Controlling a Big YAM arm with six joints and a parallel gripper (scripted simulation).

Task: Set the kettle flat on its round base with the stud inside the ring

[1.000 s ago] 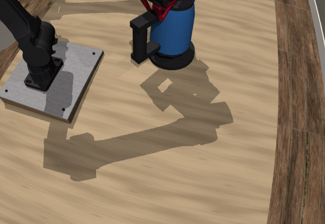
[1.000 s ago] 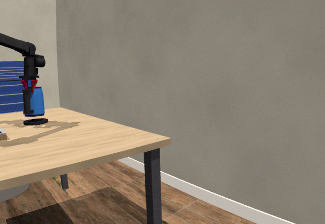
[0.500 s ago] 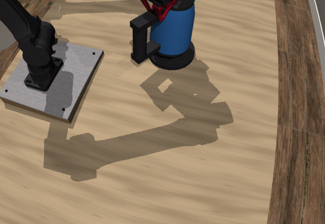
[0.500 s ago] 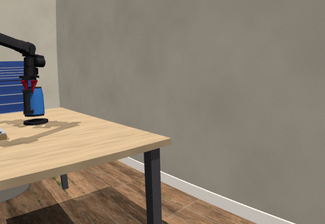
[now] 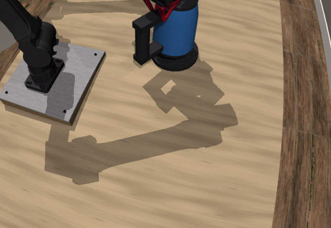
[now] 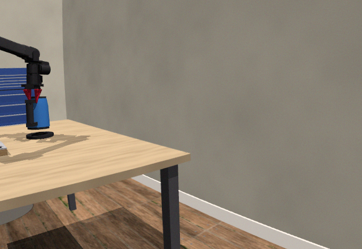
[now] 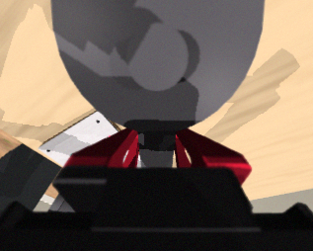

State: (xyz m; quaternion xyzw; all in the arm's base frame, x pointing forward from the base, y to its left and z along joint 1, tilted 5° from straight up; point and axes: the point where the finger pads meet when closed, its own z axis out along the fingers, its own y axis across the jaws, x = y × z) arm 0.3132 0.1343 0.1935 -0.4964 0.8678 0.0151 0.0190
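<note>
Right now the blue kettle is 60 mm below my hand, 30 mm to the left of it and 10 mm ahead of it. The rest, counted from my hand: black round base: 190 mm below, 60 mm to the left, 30 mm ahead.
</note>
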